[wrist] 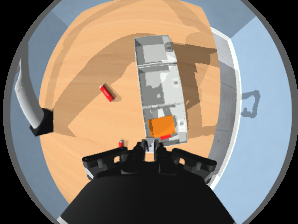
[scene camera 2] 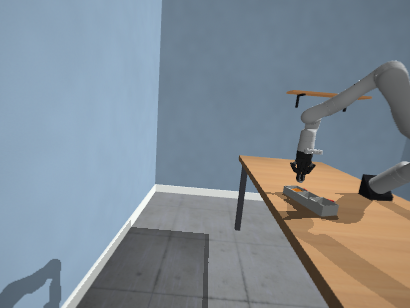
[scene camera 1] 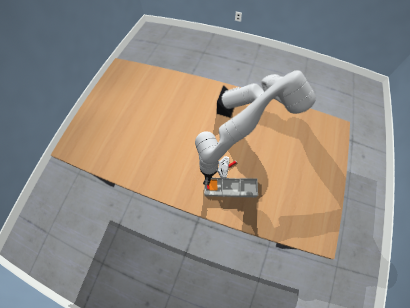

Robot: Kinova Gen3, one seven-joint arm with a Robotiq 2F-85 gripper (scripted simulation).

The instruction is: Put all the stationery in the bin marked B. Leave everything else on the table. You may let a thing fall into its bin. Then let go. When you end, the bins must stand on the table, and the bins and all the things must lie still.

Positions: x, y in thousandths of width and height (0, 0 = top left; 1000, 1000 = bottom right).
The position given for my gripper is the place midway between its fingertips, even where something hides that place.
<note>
In view: my gripper (wrist: 502, 645) and a grey bin row (scene camera 1: 562, 609).
The grey bin row shows as well in the wrist view (wrist: 532, 386) and in scene camera 2 (scene camera 2: 789, 674).
</note>
